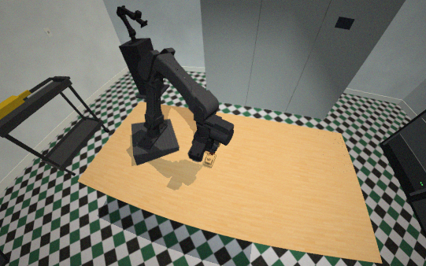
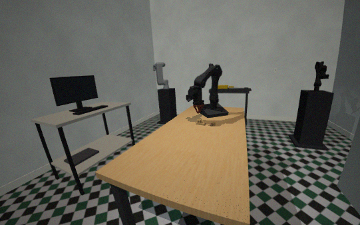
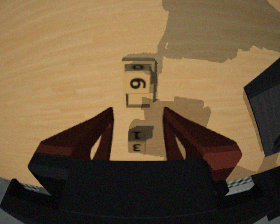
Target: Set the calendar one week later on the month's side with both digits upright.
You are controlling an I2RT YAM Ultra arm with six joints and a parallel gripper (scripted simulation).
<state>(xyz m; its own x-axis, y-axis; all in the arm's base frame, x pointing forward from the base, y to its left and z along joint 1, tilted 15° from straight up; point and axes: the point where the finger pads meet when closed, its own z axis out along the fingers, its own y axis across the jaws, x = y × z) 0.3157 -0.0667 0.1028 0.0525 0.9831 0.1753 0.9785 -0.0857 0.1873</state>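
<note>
Now: the wooden cube 8 cm below my hand. Round my hand: wooden tray (2 cm to the left, 10 cm below).
</note>
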